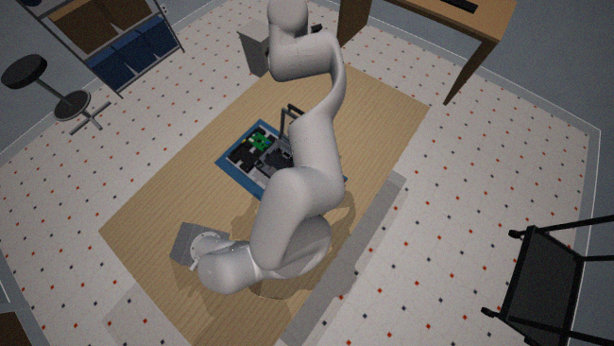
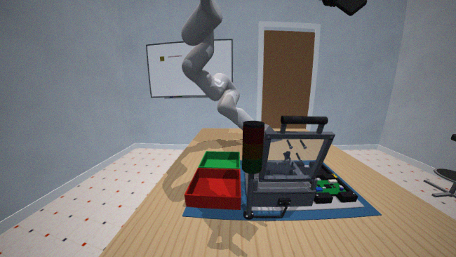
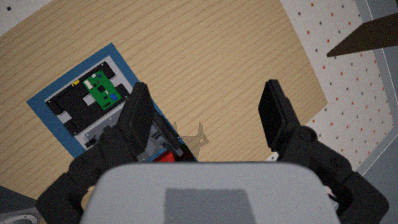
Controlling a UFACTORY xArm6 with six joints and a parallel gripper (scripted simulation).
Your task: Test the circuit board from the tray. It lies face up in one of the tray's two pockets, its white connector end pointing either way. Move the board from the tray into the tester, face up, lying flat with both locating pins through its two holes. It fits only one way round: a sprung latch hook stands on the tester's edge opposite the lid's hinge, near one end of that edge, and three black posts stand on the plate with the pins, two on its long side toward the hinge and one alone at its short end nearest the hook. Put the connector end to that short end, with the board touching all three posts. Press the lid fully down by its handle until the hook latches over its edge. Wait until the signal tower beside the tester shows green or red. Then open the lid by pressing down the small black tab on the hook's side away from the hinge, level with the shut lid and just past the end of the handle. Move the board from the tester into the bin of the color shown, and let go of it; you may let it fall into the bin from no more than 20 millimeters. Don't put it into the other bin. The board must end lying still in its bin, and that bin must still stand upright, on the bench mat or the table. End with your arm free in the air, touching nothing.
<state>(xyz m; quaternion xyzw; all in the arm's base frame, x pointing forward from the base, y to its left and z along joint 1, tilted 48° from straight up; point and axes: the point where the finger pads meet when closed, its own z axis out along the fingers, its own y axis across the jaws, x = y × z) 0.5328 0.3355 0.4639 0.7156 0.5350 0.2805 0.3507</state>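
Right now the green circuit board is 460 mm below my hand, 160 mm to the left of it and 120 mm behind it. The rest, counted from my hand: clear lid 300 mm below, 80 mm behind, 20 mm to the right; black latch hook 400 mm below, 250 mm behind, 80 mm to the left; plate 410 mm below, 200 mm behind, 10 mm to the left.
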